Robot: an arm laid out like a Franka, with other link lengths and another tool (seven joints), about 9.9 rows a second.
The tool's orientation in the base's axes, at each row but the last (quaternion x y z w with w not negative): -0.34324, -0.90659, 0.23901, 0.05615; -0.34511, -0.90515, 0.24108, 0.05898; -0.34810, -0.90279, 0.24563, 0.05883; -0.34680, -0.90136, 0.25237, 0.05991; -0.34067, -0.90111, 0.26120, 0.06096; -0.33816, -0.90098, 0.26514, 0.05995; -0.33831, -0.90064, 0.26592, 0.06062
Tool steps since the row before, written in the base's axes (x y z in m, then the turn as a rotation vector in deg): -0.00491, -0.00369, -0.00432, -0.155, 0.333, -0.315; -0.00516, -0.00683, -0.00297, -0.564, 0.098, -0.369; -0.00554, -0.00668, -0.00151, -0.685, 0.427, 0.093; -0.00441, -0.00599, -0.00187, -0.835, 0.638, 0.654; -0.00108, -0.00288, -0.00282, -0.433, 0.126, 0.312; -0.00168, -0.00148, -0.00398, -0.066, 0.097, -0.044; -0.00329, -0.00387, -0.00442, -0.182, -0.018, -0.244
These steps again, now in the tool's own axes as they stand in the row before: 0.00160, -0.00328, 0.00656, 0.353, 0.273, 0.187; -0.00039, -0.00607, 0.00672, 0.512, -0.097, 0.439; -0.00013, -0.00685, 0.00554, 0.789, -0.184, -0.063; -0.00048, -0.00548, 0.00534, 1.002, -0.418, -0.593; -0.00085, -0.00100, 0.00396, 0.389, -0.332, -0.197; 0.00062, 0.00016, 0.00452, 0.116, 0.046, 0.014; 0.00034, -0.00204, 0.00641, 0.145, 0.011, 0.268
